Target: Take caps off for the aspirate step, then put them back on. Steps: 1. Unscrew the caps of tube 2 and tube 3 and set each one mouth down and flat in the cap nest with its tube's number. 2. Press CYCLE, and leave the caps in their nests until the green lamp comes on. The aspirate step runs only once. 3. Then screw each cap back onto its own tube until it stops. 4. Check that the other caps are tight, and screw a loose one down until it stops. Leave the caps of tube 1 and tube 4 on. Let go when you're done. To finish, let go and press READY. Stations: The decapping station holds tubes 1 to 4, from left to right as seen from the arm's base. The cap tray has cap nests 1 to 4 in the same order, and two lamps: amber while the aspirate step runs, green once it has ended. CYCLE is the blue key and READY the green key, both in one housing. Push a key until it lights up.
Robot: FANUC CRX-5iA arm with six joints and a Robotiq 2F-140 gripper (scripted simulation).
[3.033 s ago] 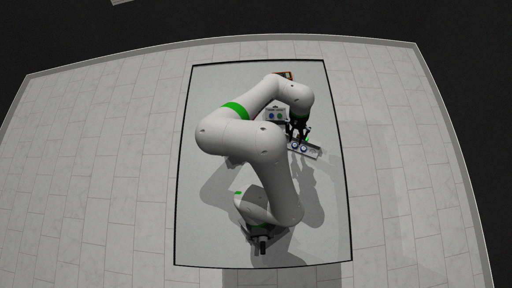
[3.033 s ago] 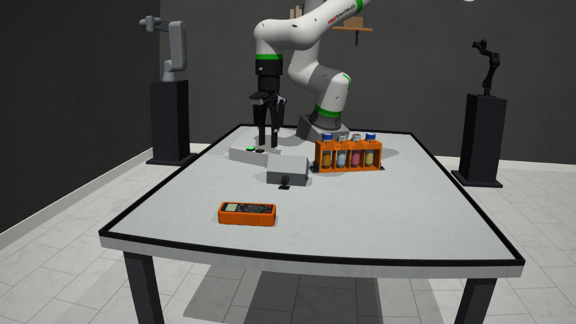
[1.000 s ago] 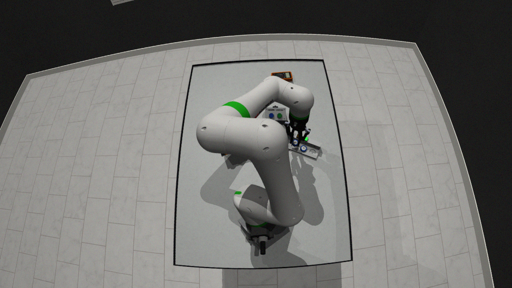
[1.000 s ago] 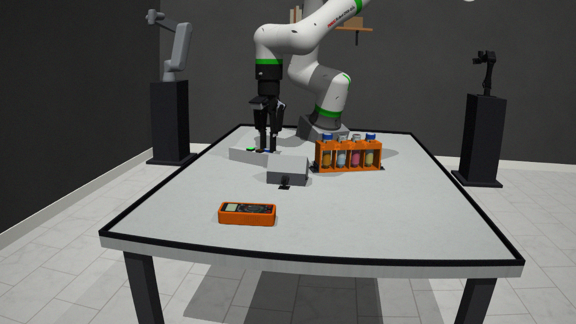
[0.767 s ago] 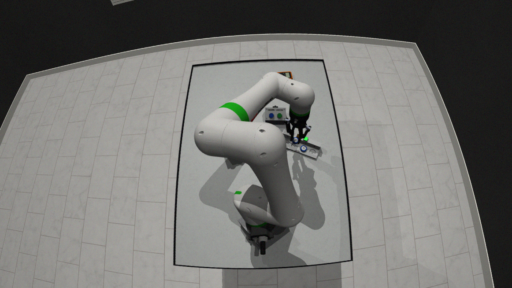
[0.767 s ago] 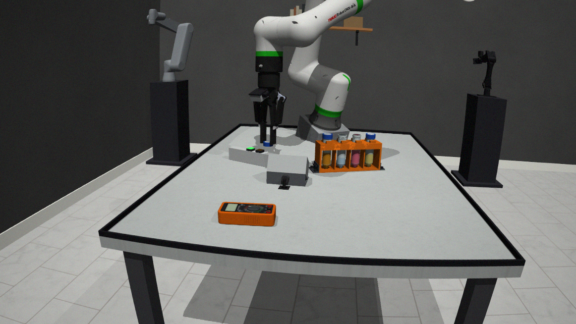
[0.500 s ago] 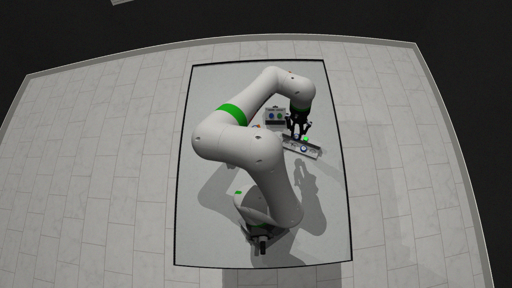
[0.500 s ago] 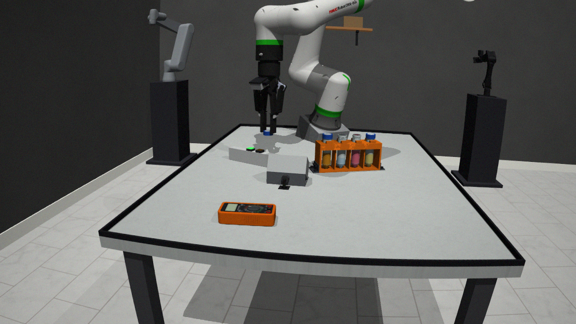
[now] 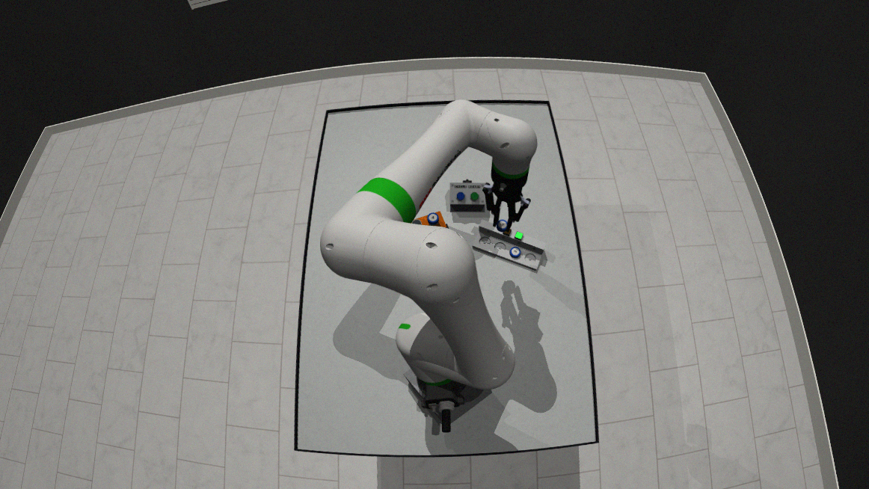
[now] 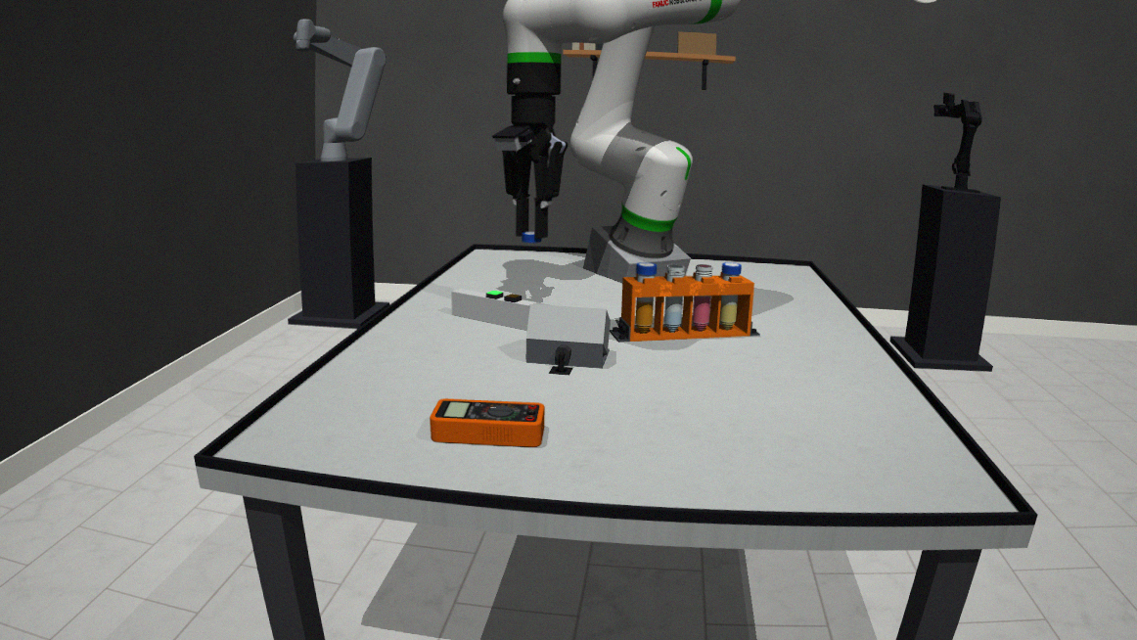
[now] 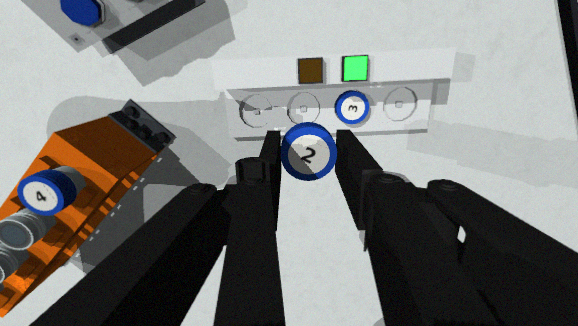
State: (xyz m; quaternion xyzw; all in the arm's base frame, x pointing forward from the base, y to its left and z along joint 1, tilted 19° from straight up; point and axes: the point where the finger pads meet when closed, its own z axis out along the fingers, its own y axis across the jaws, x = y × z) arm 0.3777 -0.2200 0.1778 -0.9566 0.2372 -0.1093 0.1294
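My hand is 350 mm to the right of the cap 1 and 70 mm above it. Also, from my hand: cap 3: 170 mm below, 50 mm to the right, 20 mm behind; then green key: 160 mm ahead, 120 mm below, 70 mm to the left; then cap 2: 30 mm below.
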